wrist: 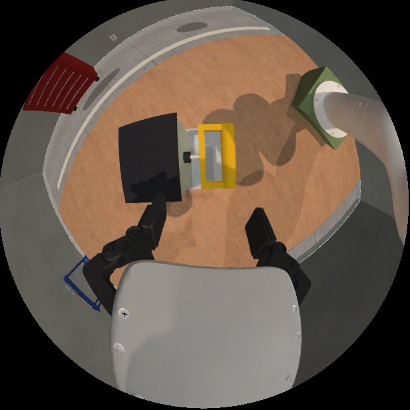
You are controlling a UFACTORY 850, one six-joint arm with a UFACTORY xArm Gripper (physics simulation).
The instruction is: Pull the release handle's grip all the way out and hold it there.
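The release handle's yellow grip [228, 156] is a rectangular frame on the right side of a box with a black top [151, 159] and a pale side. A thin light rod with a black collar [187, 157] joins the grip to the box. Part of the grey base plate [195, 184] shows below the grip. My gripper [209, 211] is open with nothing between its fingers. In the view, its fingertips are below the grip, the left one by the box's lower edge and the right one to the lower right of the grip. Its height above the grip is hard to tell.
The unit stands on a round-edged wooden table [210, 65]. The arm's green base block [308, 97] and pale arm link [367, 117] are at the right. A red slatted cabinet [62, 85] stands beyond the table at the upper left. A blue frame [82, 292] shows at the lower left.
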